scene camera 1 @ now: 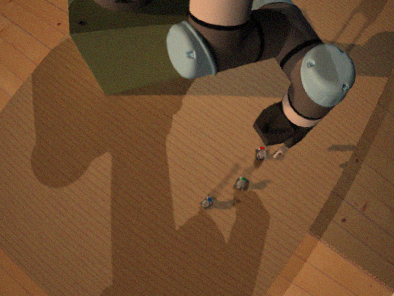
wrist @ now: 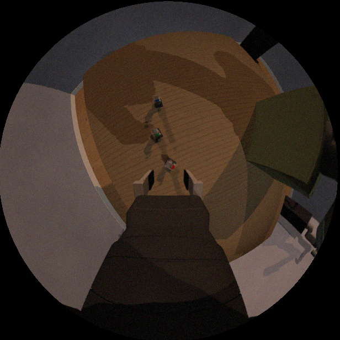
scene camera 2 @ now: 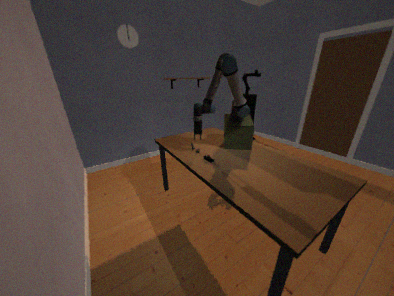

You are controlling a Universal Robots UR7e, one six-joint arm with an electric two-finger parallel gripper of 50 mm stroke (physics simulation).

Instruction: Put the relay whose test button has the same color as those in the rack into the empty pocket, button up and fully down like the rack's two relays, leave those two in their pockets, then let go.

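A relay with a red button stands on the table, just beyond the fingertips in the wrist view. A relay with a green button and a relay with a blue button stand farther along, well apart. My gripper is open and empty, pointing down above the table near the red-button relay. The rack is a small dark shape in scene camera 2; its relays and empty pocket cannot be made out. The arm hides it in scene camera 1, and it does not show in the wrist view.
A large olive-green block stands under the arm's base on the wooden table. The arm reaches over the table from it. Long dark shadows cross the table top. The table's edge runs beyond the relays.
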